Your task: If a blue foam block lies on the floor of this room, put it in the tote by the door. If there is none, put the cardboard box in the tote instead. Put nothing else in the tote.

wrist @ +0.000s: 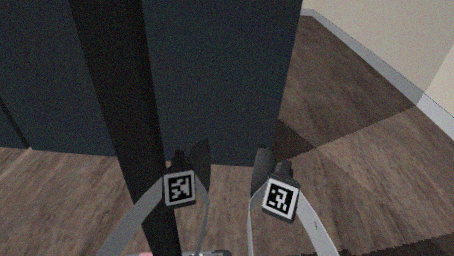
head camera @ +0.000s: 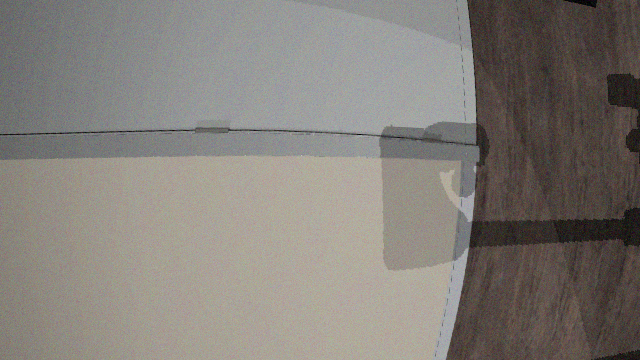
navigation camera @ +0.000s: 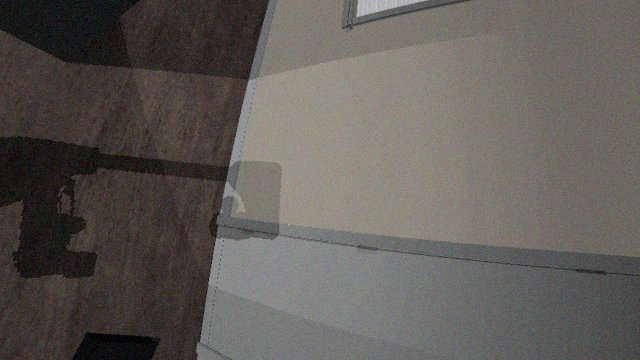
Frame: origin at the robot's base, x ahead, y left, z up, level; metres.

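Where they show: gripper, fingertip midpoint: (wrist: 232, 159).
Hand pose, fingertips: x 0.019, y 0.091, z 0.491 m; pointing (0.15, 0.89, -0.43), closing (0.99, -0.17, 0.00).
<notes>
After its pixels a point has its place.
My gripper (wrist: 232, 159) {x 0.019, y 0.091, z 0.491 m} is open and empty above the wooden floor in the wrist view, its fingertips in front of the lower edge of a dark blue cabinet. A light grey door (head camera: 240, 75) {x 1.066, y -0.309, z 0.954 m} (navigation camera: 350, 285) {x 1.060, y -0.350, z 0.954 m} with small hinges and a grey frame stands beside the beige wall in the head and navigation views. A black, box-like object (navigation camera: 117, 346) {x 0.518, y -0.714, z 0.004 m} is cut off by the bottom edge of the navigation view, on the floor near the door; I cannot tell whether it is the tote. No blue foam block or cardboard box shows in these views.
The dark blue cabinet (wrist: 220, 75) {x 0.043, y 0.549, z 0.353 m} (navigation camera: 55, 25) {x 0.137, y 0.536, z 0.242 m} stands on the wooden floor (wrist: 350, 175) {x 0.533, y 0.469, z 0.000 m} (head camera: 540, 170) {x 0.756, y -0.050, z 0.001 m} (navigation camera: 150, 260) {x 0.660, y -0.325, z 0.001 m}. A beige wall (head camera: 225, 250) {x 1.146, y 0.145, z 0.976 m} (navigation camera: 425, 140) {x 1.175, y 0.369, z 1.267 m} with a pale baseboard and a window (navigation camera: 400, 6) {x 1.278, y 1.282, z 1.147 m} borders the floor. A black upright bar (wrist: 122, 90) crosses the wrist view. Robot shadows fall on floor and wall.
</notes>
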